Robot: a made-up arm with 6 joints. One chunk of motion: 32 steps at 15 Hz.
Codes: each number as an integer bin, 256 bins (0 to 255) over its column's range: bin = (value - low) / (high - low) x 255, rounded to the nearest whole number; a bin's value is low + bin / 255 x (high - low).
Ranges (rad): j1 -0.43..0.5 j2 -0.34..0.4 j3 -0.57..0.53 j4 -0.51..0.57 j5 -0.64..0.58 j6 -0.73..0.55
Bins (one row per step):
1: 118 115 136 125 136 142
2: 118 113 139 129 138 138
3: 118 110 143 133 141 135
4: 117 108 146 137 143 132
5: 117 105 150 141 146 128
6: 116 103 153 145 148 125
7: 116 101 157 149 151 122
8: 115 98 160 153 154 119
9: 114 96 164 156 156 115
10: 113 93 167 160 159 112
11: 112 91 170 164 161 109
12: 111 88 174 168 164 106
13: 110 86 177 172 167 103
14: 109 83 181 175 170 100
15: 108 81 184 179 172 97
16: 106 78 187 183 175 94
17: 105 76 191 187 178 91
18: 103 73 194 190 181 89
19: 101 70 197 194 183 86
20: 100 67 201 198 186 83
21: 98 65 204 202 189 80
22: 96 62 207 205 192 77
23: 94 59 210 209 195 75
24: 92 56 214 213 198 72
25: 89 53 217 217 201 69
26: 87 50 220 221 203 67
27: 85 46 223 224 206 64
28: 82 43 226 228 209 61
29: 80 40 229 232 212 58
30: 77 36 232 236 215 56
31: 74 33 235 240 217 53
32: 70 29 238 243 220 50
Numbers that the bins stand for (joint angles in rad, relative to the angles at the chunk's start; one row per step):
1: 0.0004 -0.0063 0.0167 0.0194 0.0107 -0.0172
2: 0.0004 -0.0121 0.0296 0.0364 0.0202 -0.0373
3: 0.0004 -0.0208 0.0469 0.0533 0.0346 -0.0524
4: -0.0033 -0.0266 0.0598 0.0702 0.0442 -0.0674
5: -0.0033 -0.0353 0.0771 0.0872 0.0585 -0.0875
6: -0.0069 -0.0411 0.0900 0.1041 0.0681 -0.1025
7: -0.0069 -0.0469 0.1073 0.1211 0.0824 -0.1176
8: -0.0106 -0.0556 0.1202 0.1380 0.0968 -0.1327
9: -0.0142 -0.0614 0.1375 0.1507 0.1064 -0.1527
10: -0.0179 -0.0701 0.1504 0.1676 0.1207 -0.1678
11: -0.0215 -0.0759 0.1633 0.1846 0.1303 -0.1829
12: -0.0252 -0.0846 0.1806 0.2015 0.1446 -0.1979
13: -0.0288 -0.0904 0.1935 0.2185 0.1590 -0.2130
14: -0.0325 -0.0991 0.2108 0.2312 0.1733 -0.2280
15: -0.0361 -0.1049 0.2237 0.2481 0.1829 -0.2431
16: -0.0434 -0.1136 0.2367 0.2651 0.1973 -0.2582
17: -0.0471 -0.1195 0.2539 0.2820 0.2116 -0.2732
18: -0.0544 -0.1282 0.2669 0.2947 0.2260 -0.2833
19: -0.0616 -0.1369 0.2798 0.3116 0.2355 -0.2983
20: -0.0653 -0.1456 0.2971 0.3286 0.2499 -0.3134
21: -0.0726 -0.1514 0.3100 0.3455 0.2642 -0.3284
22: -0.0799 -0.1601 0.3229 0.3582 0.2786 -0.3435
23: -0.0872 -0.1688 0.3359 0.3752 0.2929 -0.3535
24: -0.0945 -0.1775 0.3531 0.3921 0.3073 -0.3686
25: -0.1054 -0.1862 0.3661 0.4091 0.3216 -0.3836
26: -0.1127 -0.1949 0.3790 0.4260 0.3312 -0.3937
27: -0.1200 -0.2065 0.3920 0.4387 0.3456 -0.4087
28: -0.1309 -0.2152 0.4049 0.4556 0.3599 -0.4238
29: -0.1382 -0.2239 0.4178 0.4726 0.3743 -0.4389
30: -0.1492 -0.2355 0.4308 0.4895 0.3886 -0.4489
31: -0.1601 -0.2442 0.4437 0.5065 0.3982 -0.4640
32: -0.1747 -0.2558 0.4567 0.5192 0.4125 -0.4790

